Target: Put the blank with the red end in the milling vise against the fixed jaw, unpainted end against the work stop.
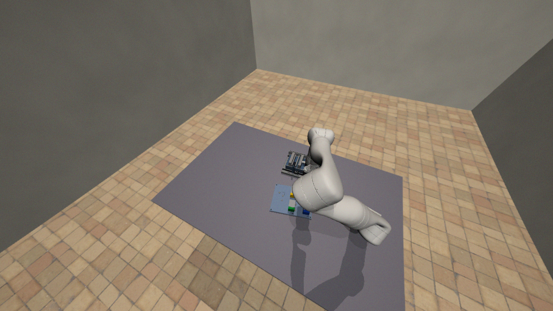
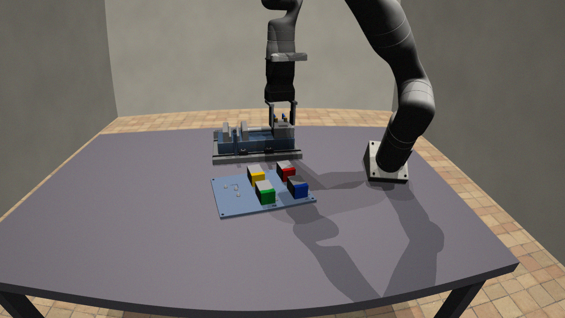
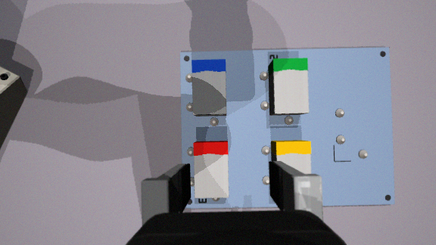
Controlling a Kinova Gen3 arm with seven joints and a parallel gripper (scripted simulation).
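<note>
Right now my hand is 160 mm above the red-ended blank, 20 mm to the left of it and 10 mm past it. Round my hand: blue-ended blank (160 mm below, 70 mm to the left, 40 mm behind); green-ended blank (160 mm below, 90 mm to the left, 50 mm ahead); yellow-ended blank (160 mm below, 70 mm ahead).
</note>
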